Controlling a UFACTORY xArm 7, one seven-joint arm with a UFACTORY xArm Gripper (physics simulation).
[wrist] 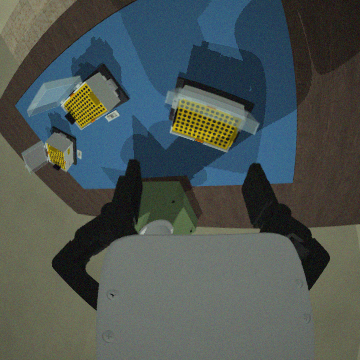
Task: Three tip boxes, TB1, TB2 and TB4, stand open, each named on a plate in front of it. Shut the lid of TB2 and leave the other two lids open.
Observation:
I see a clear lid [211, 107] and a clear lid [51, 93].

